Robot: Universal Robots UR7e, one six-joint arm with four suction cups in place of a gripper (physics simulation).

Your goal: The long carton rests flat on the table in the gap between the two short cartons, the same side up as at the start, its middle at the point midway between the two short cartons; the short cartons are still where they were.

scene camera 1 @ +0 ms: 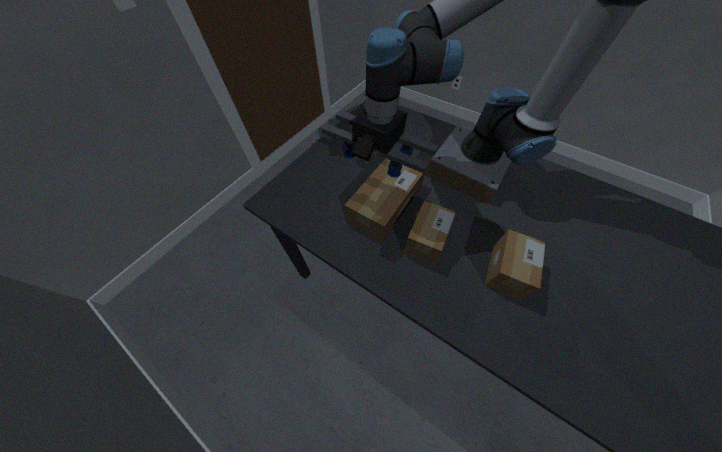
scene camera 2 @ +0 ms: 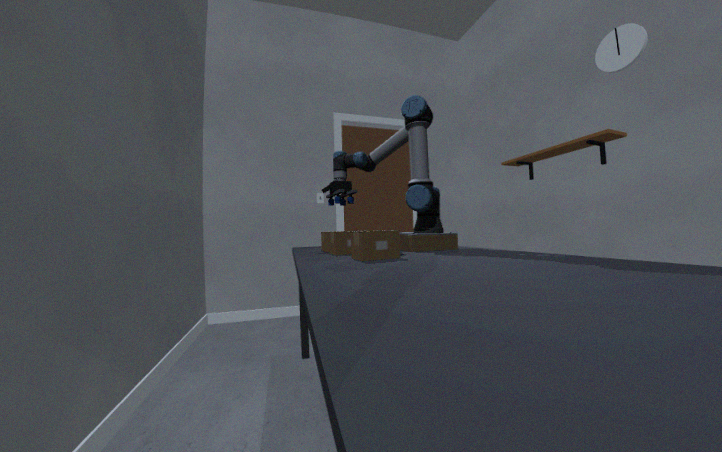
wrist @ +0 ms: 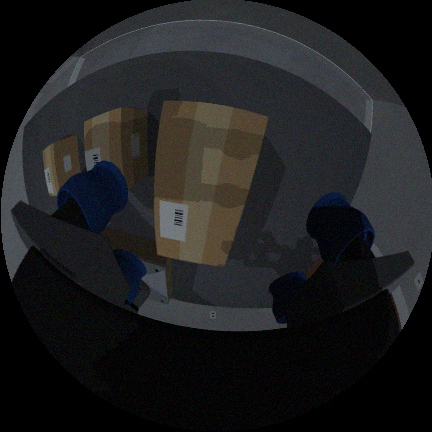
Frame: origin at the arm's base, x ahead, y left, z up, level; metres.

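Seen in the pictures: hand at its tool point: [scene camera 1: 377, 155] [scene camera 2: 340, 204] [wrist: 211, 250]; arm's base at its link origin: [scene camera 1: 480, 150] [scene camera 2: 428, 232].
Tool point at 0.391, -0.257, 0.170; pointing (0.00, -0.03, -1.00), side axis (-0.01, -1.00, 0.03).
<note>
Offsets run from my tool point to a thing's middle, as dx, dy, dz. Level surfaces: height alone.
The long carton @[-0.042, +0.027, -0.202] [scene camera 1: 379, 198] [wrist: 192, 165] rests flat on the table, label up, outside the pair of short cartons, at the end near the door. Part of the long carton [scene camera 2: 325, 242] shows behind the others in scene camera 2. One short carton @[+0.034, +0.214, -0.202] [scene camera 1: 429, 226] [scene camera 2: 339, 244] [wrist: 109, 145] stands beside it; the other short carton @[+0.014, +0.476, -0.202] [scene camera 1: 517, 262] [scene camera 2: 376, 246] [wrist: 62, 162] stands farther along, with a gap of bare table between the two. My gripper [scene camera 1: 375, 155] [scene camera 2: 341, 200] [wrist: 215, 245] is open, its blue suction cups hanging above the long carton, apart from it, carrying no carton.
The arm's base stands on a box-like pedestal [scene camera 1: 460, 180] [scene camera 2: 437, 243] at the back of the table @[dz -0.254] [scene camera 1: 612, 319] [scene camera 2: 506, 341]. A wall shelf [scene camera 2: 567, 147] hangs high on the right. A brown door [scene camera 1: 255, 69] [scene camera 2: 375, 186] is in the wall behind the arm.
</note>
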